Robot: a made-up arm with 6 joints. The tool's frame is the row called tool. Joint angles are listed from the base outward.
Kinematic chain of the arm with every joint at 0, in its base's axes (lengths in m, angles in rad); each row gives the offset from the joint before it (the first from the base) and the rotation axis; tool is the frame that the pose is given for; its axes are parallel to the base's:
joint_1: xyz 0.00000 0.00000 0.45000 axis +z
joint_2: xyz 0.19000 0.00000 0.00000 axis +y
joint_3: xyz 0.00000 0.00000 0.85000 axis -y
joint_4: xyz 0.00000 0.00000 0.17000 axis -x
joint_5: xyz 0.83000 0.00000 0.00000 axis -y
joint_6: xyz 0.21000 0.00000 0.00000 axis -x
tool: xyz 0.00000 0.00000 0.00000
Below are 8 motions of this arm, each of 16 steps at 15 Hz.
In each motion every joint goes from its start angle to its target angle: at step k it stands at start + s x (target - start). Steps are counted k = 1, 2, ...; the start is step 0. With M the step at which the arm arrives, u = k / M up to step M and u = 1 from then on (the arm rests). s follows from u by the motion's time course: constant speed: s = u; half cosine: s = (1 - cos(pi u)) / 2; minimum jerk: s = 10 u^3 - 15 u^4 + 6 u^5.
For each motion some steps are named. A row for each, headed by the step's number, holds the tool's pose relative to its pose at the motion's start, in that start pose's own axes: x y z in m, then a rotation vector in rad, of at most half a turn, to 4 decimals.
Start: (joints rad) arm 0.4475 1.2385 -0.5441 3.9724 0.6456 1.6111
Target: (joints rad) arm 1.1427 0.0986 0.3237 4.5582 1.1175 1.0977
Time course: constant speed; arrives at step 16
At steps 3, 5, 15, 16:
3: -0.3677 0.0550 0.1006 0.0969 -0.3774 0.1515
5: -0.6466 0.0483 0.0960 0.1765 -0.6152 0.2797
15: -1.6815 -0.7174 -0.6114 0.8029 -1.3822 1.3054
16: -1.7005 -0.8558 -0.6968 0.8885 -1.3927 1.4393

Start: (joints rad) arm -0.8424 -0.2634 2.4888 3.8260 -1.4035 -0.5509
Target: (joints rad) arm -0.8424 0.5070 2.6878 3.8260 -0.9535 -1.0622
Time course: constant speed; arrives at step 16
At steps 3, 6, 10, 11, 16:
3: -0.1378 -0.1052 0.0262 0.1620 -0.1463 0.0828
6: -0.2733 -0.2167 0.0311 0.3216 -0.2884 0.1752
10: -0.4466 -0.3717 0.0041 0.5283 -0.4717 0.3139
11: -0.4881 -0.4111 -0.0086 0.5785 -0.5165 0.3515
16: -0.6803 -0.6084 -0.1067 0.8177 -0.7348 0.5567

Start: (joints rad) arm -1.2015 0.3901 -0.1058 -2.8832 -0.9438 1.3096
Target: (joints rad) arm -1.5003 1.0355 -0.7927 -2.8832 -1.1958 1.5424
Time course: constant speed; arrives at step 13
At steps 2, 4, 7, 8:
2: -0.0888 -0.2090 0.0748 -0.0081 -0.0528 -0.1611
4: -0.2125 -0.3935 0.1377 -0.0078 -0.1039 -0.3215
7: -0.4473 -0.6144 0.2005 0.0097 -0.1768 -0.5599
8: -0.5344 -0.6716 0.2117 0.0202 -0.1998 -0.6386

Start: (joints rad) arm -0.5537 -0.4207 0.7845 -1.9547 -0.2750 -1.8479
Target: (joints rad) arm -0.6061 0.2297 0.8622 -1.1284 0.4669 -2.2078
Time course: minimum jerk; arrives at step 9
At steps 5, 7, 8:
5: 0.0850 0.5245 0.4367 -0.2977 -0.1589 0.5960
7: 0.0340 0.7689 0.6502 -0.5226 -0.1632 0.7968
8: 0.0176 0.8139 0.6921 -0.5718 -0.1587 0.8243

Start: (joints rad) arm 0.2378 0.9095 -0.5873 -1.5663 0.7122 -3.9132
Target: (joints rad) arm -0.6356 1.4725 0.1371 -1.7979 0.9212 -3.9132
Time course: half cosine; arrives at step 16
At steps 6, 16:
6: 0.2948 -0.1437 -0.1126 0.2841 0.1985 0.0764
16: 0.9292 -0.1250 -0.6568 0.8754 0.6975 0.2775

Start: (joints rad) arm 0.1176 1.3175 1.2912 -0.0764 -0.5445 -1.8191
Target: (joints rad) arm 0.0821 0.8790 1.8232 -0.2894 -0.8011 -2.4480
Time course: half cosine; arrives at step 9
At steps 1, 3, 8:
1: -0.0255 0.0288 -0.0090 0.0238 0.0098 0.0197
3: -0.2319 0.2191 -0.0701 0.1917 0.0970 0.1555
8: -1.0822 0.5478 -0.2063 0.6353 0.5505 0.4797

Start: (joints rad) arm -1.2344 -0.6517 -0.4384 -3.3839 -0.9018 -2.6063
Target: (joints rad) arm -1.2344 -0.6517 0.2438 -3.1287 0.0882 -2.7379
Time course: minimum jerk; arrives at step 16
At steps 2, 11, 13, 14, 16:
2: 0.0057 -0.0002 0.0067 0.0016 0.0021 0.0068
11: 0.1718 -0.0749 0.3799 -0.0341 0.1492 0.2616
13: 0.1756 -0.0988 0.4429 -0.0535 0.1832 0.2808
14: 0.1755 -0.1053 0.4585 -0.0585 0.1922 0.2844
16: 0.1753 -0.1085 0.4661 -0.0609 0.1966 0.2860

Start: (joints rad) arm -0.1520 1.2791 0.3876 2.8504 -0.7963 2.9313
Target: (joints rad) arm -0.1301 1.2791 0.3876 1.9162 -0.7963 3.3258
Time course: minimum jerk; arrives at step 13
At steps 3, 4, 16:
3: -0.0009 -0.0085 0.0008 0.0216 -0.0101 -0.0535
4: -0.0026 -0.0176 0.0009 0.0445 -0.0188 -0.1105
16: -0.0490 -0.0912 -0.0319 0.2680 0.0013 -0.6386

